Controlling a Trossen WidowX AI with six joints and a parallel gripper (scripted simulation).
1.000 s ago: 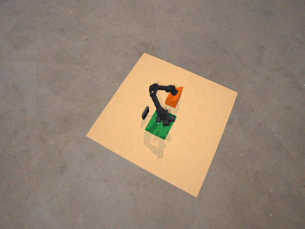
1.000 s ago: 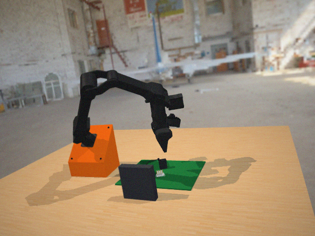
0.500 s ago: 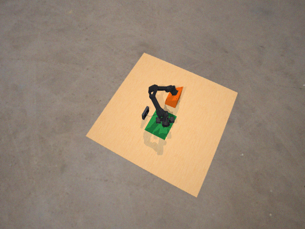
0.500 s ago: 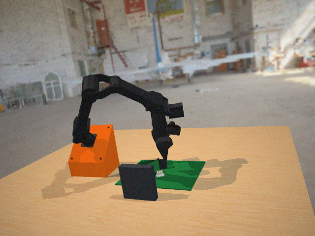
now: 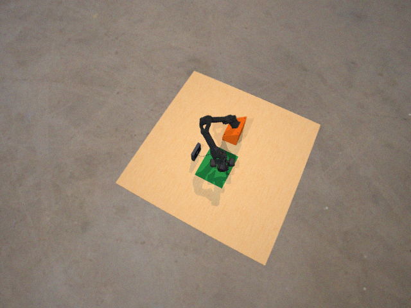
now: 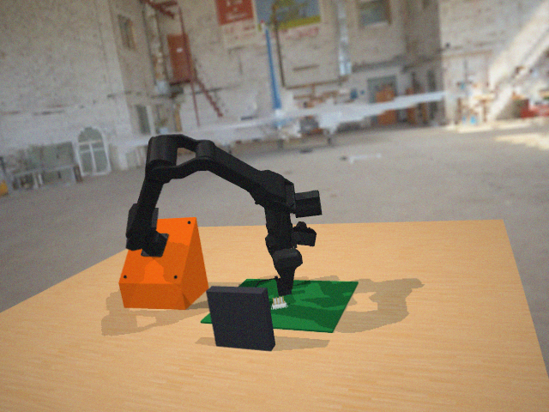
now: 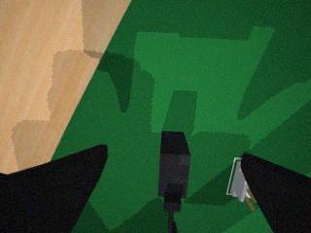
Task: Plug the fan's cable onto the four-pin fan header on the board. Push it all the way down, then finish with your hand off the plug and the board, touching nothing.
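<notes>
The dark fan plug lies 1 cm behind my gripper tip and 1 cm below it. The rest, counted from my gripper tip: black fan: 1 cm behind, 23 cm to the right, 3 cm above; green board: 4 cm to the right, 5 cm below.
</notes>
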